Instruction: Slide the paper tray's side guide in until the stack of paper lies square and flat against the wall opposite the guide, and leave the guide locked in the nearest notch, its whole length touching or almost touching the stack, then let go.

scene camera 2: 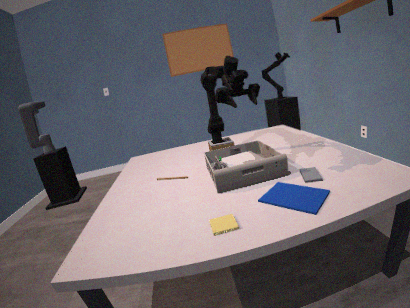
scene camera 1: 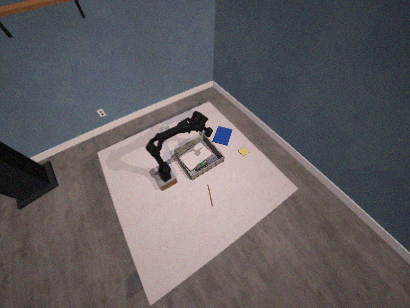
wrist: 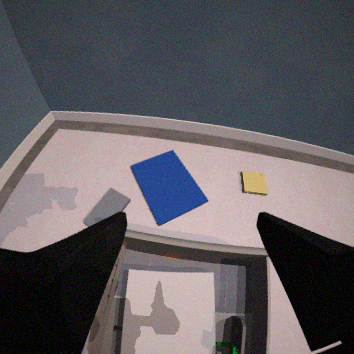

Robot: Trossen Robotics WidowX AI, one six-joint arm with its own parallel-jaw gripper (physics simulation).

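Seen in the pictures: gripper, fingertip midpoint: [scene camera 2: 246, 105] [scene camera 1: 208, 127] [wrist: 192, 219]; arm's base, link origin: [scene camera 2: 217, 141] [scene camera 1: 166, 177].
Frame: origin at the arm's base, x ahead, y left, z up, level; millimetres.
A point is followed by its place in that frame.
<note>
The grey paper tray [scene camera 1: 209, 170] {x 324, y -153, z -67 mm} [scene camera 2: 230, 181] {x 488, y -118, z -42 mm} [wrist: 200, 243] {x 491, y -33, z 9 mm} stands on the table. A white stack of paper [scene camera 1: 189, 161] {x 239, y 11, z -43 mm} [scene camera 2: 242, 160] {x 304, y 18, z -42 mm} [wrist: 195, 295] {x 396, y -28, z -42 mm} lies inside it, with a narrow grey strip between the stack and the left wall in the wrist view. The side guide, with a green part [scene camera 1: 202, 163] [scene camera 2: 219, 159] {x 290, y -90, z -11 mm} [wrist: 226, 345] {x 288, y -93, z -69 mm}, is at the stack's right in the wrist view. Its lower portion is cut off there, so its contact along the stack and its notch cannot be told. My gripper [scene camera 1: 207, 133] {x 460, y 9, z 228 mm} [scene camera 2: 246, 103] {x 460, y 9, z 228 mm} [wrist: 192, 219] {x 460, y 9, z 228 mm} is open and empty, above the tray and apart from the guide.
A blue folder [scene camera 1: 223, 135] {x 685, y 34, z -75 mm} [scene camera 2: 295, 197] {x 696, y 35, z -75 mm} [wrist: 169, 187] {x 662, y 32, z -75 mm}, a yellow pad [scene camera 1: 244, 151] {x 692, y -231, z -73 mm} [scene camera 2: 224, 224] {x 700, y -225, z -73 mm} [wrist: 254, 183] {x 682, y -224, z -73 mm} and a grey block [scene camera 2: 311, 174] {x 597, y 192, z -73 mm} [wrist: 107, 206] {x 595, y 195, z -73 mm} lie beyond the tray in the wrist view. A brown pencil [scene camera 1: 210, 195] {x 178, y -323, z -76 mm} [scene camera 2: 172, 178] {x 183, y -318, z -80 mm} lies at another side.
</note>
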